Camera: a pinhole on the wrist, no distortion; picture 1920 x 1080 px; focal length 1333.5 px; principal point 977.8 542.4 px. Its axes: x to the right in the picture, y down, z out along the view. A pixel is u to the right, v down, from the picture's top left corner.
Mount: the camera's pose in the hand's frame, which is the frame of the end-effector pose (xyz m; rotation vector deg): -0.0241 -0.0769 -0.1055 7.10 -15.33 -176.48
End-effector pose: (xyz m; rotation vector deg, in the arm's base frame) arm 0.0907 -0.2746 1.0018 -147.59 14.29 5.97
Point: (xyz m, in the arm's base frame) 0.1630 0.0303 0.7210
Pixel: 651.1 925.6
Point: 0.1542 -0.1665 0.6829
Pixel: 525.1 371.2
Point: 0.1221 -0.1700 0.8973
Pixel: 587.2 590.3
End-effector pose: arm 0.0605 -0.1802 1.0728 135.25 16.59 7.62
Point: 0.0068 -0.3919 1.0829
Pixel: outside the picture
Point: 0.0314 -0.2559 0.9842
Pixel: 1001.7 387.5
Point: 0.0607 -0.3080 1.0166
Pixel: 889.2 87.1
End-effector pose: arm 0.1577 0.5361 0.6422 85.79 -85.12 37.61
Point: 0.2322 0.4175 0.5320
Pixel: 898.6 981.3
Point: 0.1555 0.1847 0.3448
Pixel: 1030.2 852.0
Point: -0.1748 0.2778 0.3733
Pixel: 1140.6 47.2
